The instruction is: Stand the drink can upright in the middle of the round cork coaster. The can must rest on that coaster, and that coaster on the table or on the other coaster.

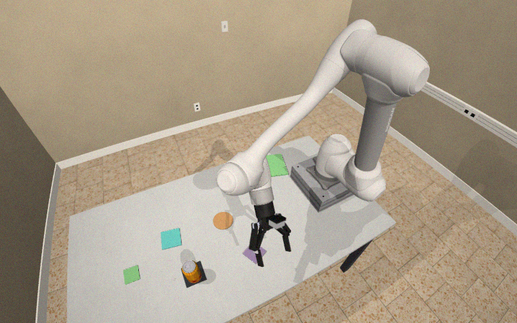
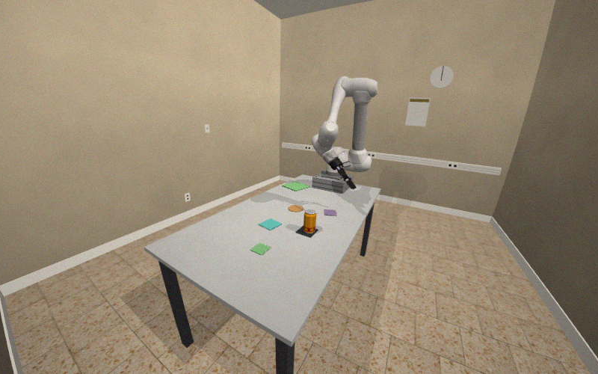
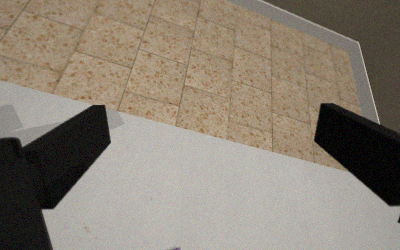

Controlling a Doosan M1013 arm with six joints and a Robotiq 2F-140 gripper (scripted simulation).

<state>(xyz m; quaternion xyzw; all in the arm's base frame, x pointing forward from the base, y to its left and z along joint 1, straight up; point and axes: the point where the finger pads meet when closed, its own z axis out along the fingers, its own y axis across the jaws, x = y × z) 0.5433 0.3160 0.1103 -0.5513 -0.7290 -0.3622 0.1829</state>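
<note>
Right now the orange drink can is 320 mm ahead of my hand, 140 mm to the right of it and 140 mm below it. From my hand the other things lie so: teal coaster 380 mm to the right, 370 mm ahead, 200 mm below; black coaster 320 mm ahead, 210 mm below, 160 mm to the right; round cork coaster 370 mm to the right, 210 mm below, 90 mm ahead.
</note>
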